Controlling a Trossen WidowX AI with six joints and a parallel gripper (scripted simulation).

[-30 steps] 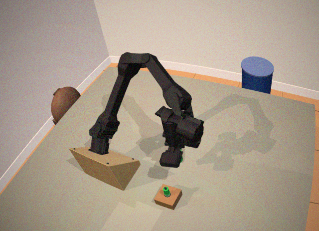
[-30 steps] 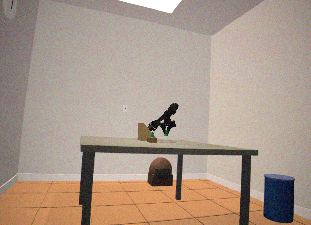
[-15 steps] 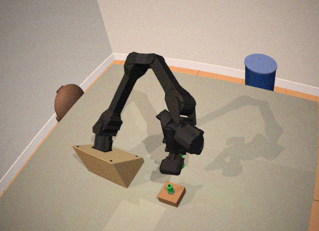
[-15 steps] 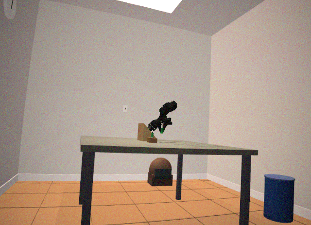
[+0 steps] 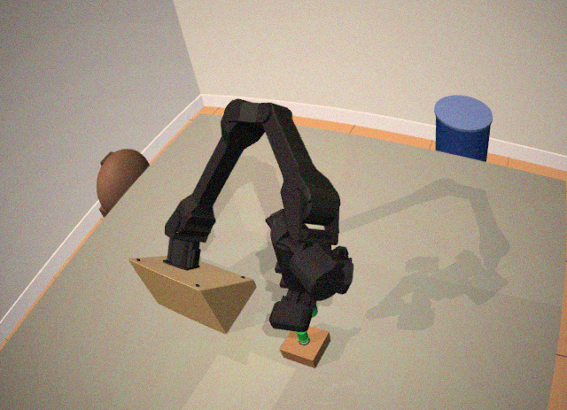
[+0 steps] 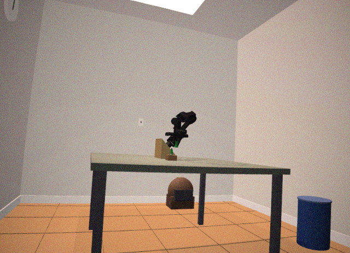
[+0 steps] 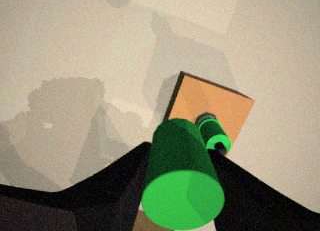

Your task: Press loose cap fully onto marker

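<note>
My gripper tip is 10 cm above the holder block, 4 cm to the left of it and 1 cm past it. From my gripper tip the other things lie so: green cap: 1 cm above.
</note>
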